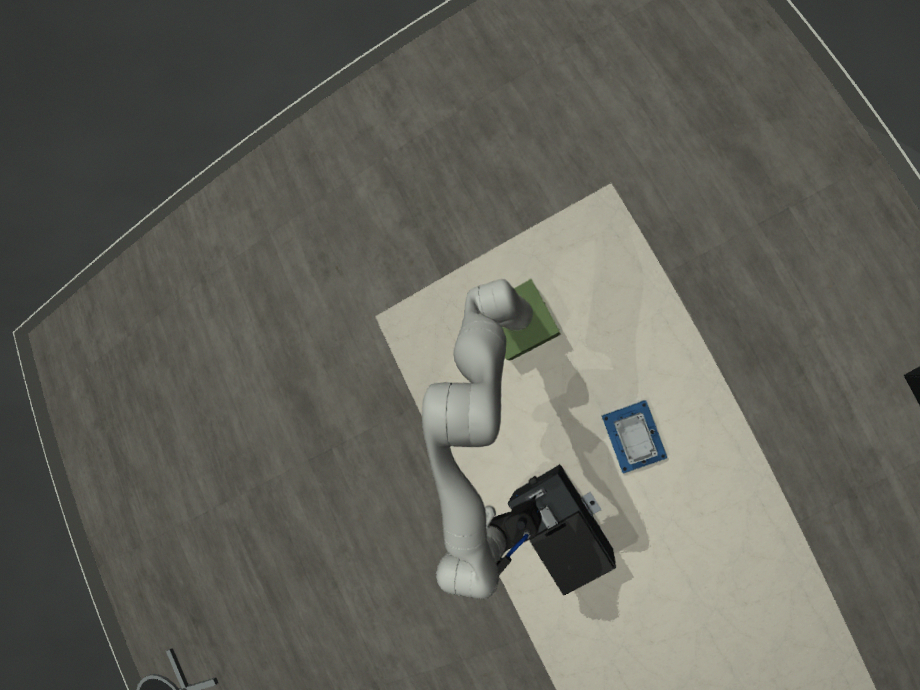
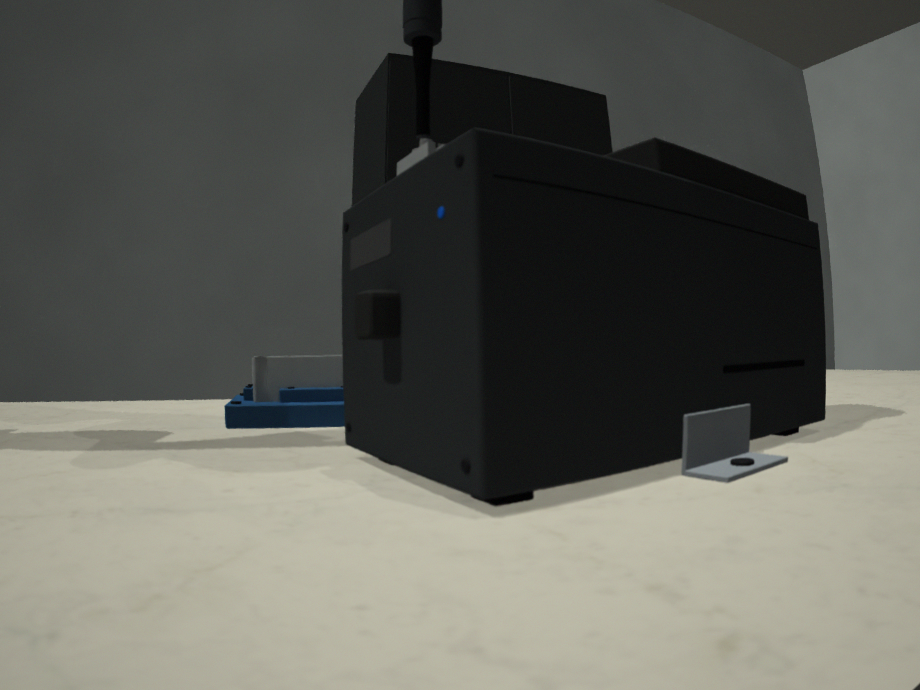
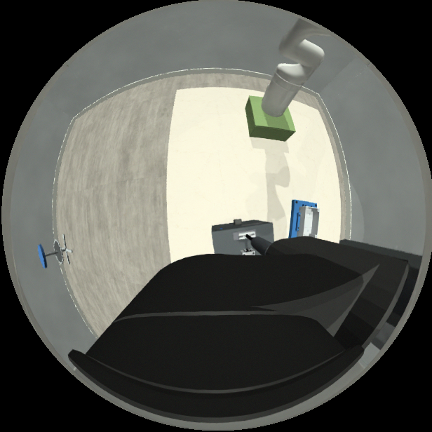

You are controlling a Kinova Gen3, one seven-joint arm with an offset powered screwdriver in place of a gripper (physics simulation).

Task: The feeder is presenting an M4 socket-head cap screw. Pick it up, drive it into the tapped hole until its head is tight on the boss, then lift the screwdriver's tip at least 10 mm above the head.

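The black feeder [image 1: 573, 553] [image 2: 631, 311] [image 3: 227, 243] stands on the table, with a light pick-up block [image 2: 413, 160] on its top. My screwdriver tip [image 2: 423, 135] [image 3: 247, 236] points down at this block and appears to touch it or hang just above it. A small light piece shows directly under the tip; I cannot tell whether it is the screw or part of the block. Whether the tip holds a screw is not visible. The grey housing [image 1: 636, 438] [image 2: 304, 377] [image 3: 309, 222] sits on a blue fixture plate [image 1: 626, 410] [image 2: 286, 415] [image 3: 296, 212]. Its tapped hole cannot be made out.
The arm's base stands on a green block [image 1: 542, 315] [image 3: 256, 117] at the table's far part. A small metal bracket [image 1: 590, 504] [image 2: 714, 439] sits beside the feeder. The feeder's tall black rear part rises behind the pick-up block. A stool [image 3: 42, 256] stands on the floor.
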